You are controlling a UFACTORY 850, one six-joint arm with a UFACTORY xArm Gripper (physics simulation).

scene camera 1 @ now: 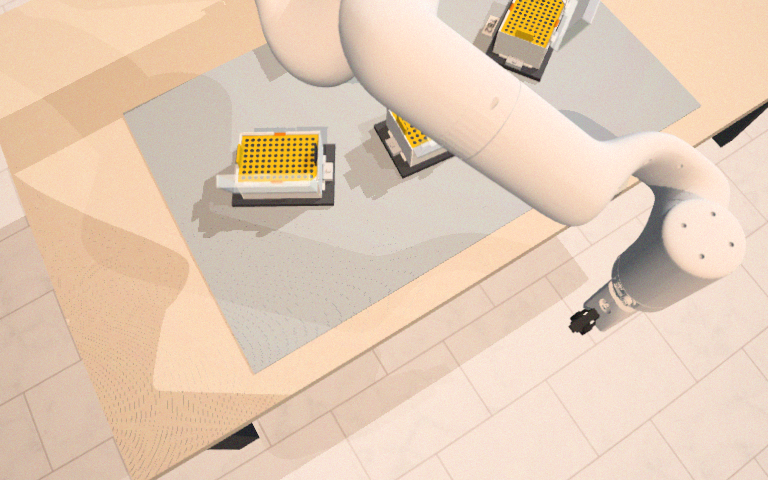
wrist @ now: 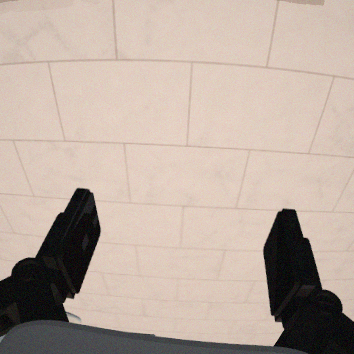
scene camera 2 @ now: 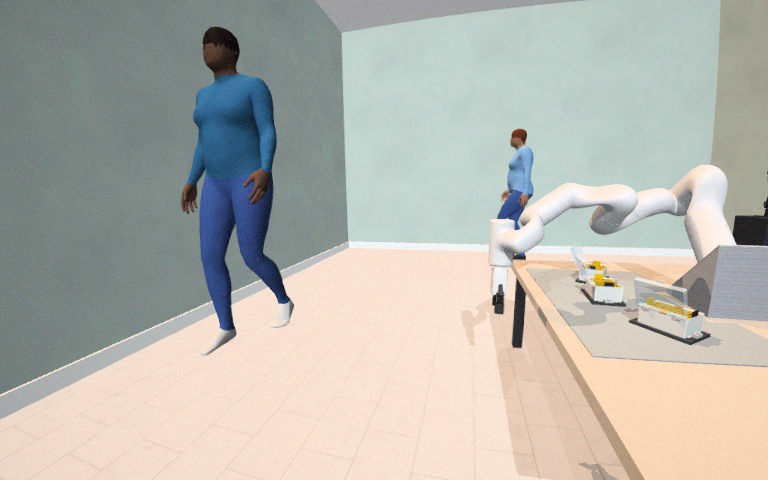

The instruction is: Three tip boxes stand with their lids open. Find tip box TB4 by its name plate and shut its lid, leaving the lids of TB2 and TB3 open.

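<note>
Three white tip boxes with yellow perforated racks stand on black bases. The left tip box (scene camera 1: 278,157) (scene camera 2: 662,323) has its clear lid (scene camera 1: 226,181) (scene camera 2: 659,291) upright. The middle tip box (scene camera 1: 419,148) (scene camera 2: 607,294) is partly behind the arm in scene camera 1; its lid cannot be made out. The far tip box (scene camera 1: 521,52) (scene camera 2: 589,273) has its lid (scene camera 1: 573,23) (scene camera 2: 577,260) raised. A name plate (scene camera 1: 490,25) beside the far box is too blurred to read surely. My gripper (scene camera 1: 583,321) (scene camera 2: 498,309) (wrist: 182,219) is open and empty, beyond the table edge, away from all boxes.
The boxes stand on a grey mat (scene camera 1: 317,283) (scene camera 2: 617,345) on a wooden table (scene camera 1: 130,339) (scene camera 2: 679,407). The white arm (scene camera 1: 441,84) (scene camera 2: 611,195) reaches across the mat. A table leg (scene camera 2: 518,316) is beside the gripper. Two people (scene camera 2: 235,130) (scene camera 2: 519,169) are in the room.
</note>
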